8 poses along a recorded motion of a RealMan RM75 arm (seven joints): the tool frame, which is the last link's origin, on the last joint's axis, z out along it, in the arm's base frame.
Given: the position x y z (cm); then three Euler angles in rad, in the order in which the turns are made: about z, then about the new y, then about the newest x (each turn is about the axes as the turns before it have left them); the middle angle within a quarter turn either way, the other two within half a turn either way.
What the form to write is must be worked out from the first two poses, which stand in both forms.
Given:
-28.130 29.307 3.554 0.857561 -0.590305 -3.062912
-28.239 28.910 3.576 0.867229 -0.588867 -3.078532
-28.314 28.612 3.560 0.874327 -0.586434 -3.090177
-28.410 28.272 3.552 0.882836 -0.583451 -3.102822
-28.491 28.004 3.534 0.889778 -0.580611 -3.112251
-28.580 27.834 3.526 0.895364 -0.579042 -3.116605
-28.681 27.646 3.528 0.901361 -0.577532 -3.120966
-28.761 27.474 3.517 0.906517 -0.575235 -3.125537
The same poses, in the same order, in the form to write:
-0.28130 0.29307 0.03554 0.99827 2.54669 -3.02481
-0.28239 0.28910 0.03576 0.98043 2.54976 -3.04752
-0.28314 0.28612 0.03560 0.96705 2.55317 -3.06439
-0.28410 0.28272 0.03552 0.95313 2.55700 -3.08294
-0.28491 0.28004 0.03534 0.94323 2.56033 -3.09690
-0.28580 0.27834 0.03526 0.94100 2.56207 -3.10340
-0.28681 0.27646 0.03528 0.93913 2.56373 -3.10995
-0.28761 0.27474 0.03517 0.93602 2.56616 -3.11684

